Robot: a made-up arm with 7 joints. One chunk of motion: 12 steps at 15 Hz.
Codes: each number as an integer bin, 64 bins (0 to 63) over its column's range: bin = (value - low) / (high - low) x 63, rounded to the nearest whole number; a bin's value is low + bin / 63 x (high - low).
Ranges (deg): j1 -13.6..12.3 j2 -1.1..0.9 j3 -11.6..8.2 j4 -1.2..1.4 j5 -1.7..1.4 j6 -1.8..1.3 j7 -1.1..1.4
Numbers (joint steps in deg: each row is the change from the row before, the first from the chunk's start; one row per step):
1: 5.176 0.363 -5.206 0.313 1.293 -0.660 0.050
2: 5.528 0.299 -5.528 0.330 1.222 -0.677 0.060
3: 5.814 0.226 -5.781 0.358 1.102 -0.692 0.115
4: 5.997 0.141 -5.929 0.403 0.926 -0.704 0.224
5: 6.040 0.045 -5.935 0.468 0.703 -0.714 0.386
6: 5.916 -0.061 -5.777 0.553 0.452 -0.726 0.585
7: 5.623 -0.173 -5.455 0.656 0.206 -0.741 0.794
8: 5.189 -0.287 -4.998 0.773 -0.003 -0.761 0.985
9: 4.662 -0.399 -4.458 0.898 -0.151 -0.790 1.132
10: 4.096 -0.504 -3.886 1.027 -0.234 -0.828 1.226
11: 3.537 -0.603 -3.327 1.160 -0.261 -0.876 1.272
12: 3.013 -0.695 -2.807 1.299 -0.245 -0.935 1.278
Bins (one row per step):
1: 46 46 20 37 61 23 29
2: 47 44 19 37 59 23 29
3: 47 42 19 38 57 23 31
4: 48 39 18 39 53 22 33
5: 48 36 18 40 49 22 37
6: 47 33 19 42 44 22 42
7: 47 29 20 45 39 22 48
8: 46 26 21 48 34 21 53
9: 44 22 23 51 31 21 56
10: 43 19 25 54 30 20 59
11: 42 16 26 57 29 19 60
12: 40 13 28 61 30 18 60

